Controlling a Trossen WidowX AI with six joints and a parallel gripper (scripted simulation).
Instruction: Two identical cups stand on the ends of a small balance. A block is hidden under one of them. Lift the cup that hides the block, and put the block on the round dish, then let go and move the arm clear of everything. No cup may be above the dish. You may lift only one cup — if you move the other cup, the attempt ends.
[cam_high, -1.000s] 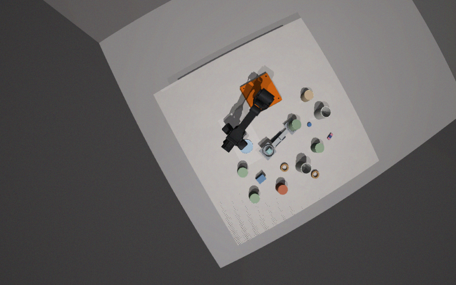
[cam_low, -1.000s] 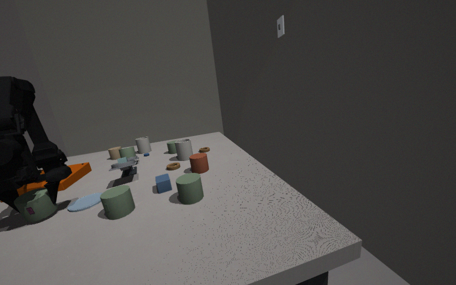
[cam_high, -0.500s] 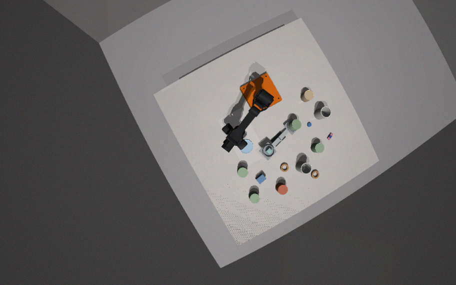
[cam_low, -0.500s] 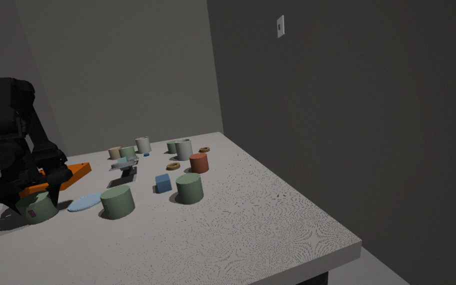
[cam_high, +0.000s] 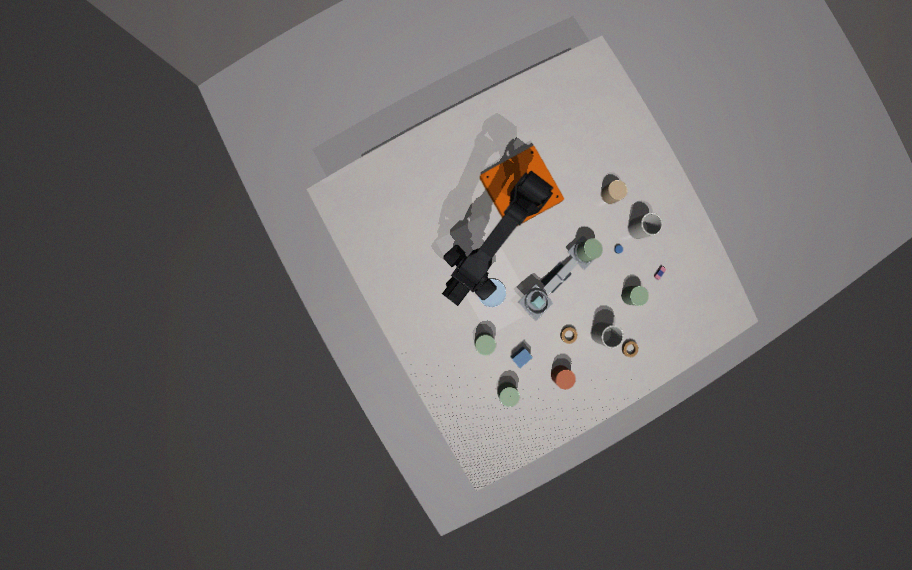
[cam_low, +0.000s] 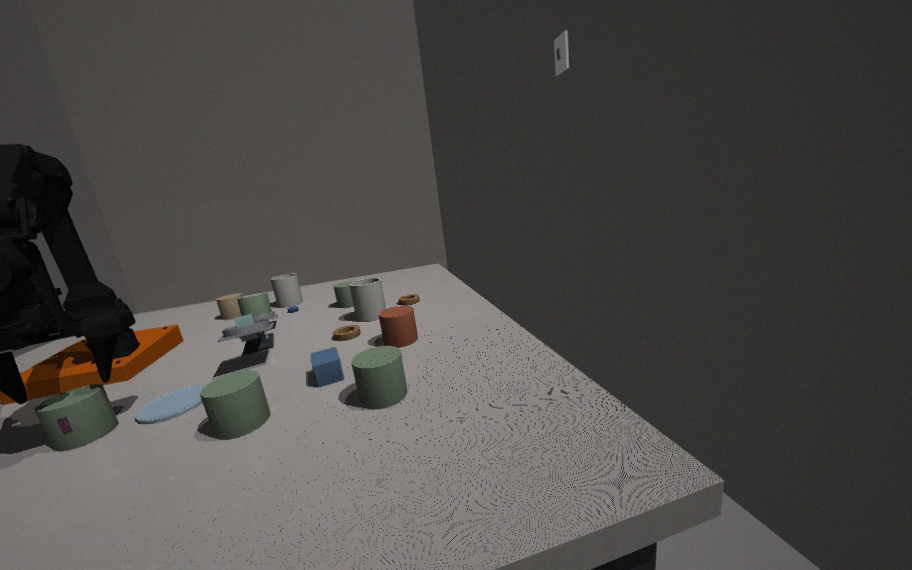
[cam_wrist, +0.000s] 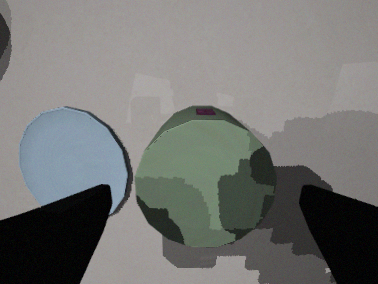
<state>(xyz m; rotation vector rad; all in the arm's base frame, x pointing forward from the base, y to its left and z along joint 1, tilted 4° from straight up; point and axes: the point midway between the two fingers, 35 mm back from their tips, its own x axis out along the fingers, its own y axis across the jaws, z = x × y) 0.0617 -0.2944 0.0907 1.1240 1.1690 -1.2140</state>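
The green cup is 10 mm to the right of my gripper tip and 40 mm below it. From my gripper tip the other things lie so: light blue round dish (110 mm ahead, 20 mm to the left, 70 mm below); then pale teal block (220 mm ahead, 110 mm to the left, 10 mm above); then red cylinder (510 mm ahead, 30 mm to the left, 40 mm below).
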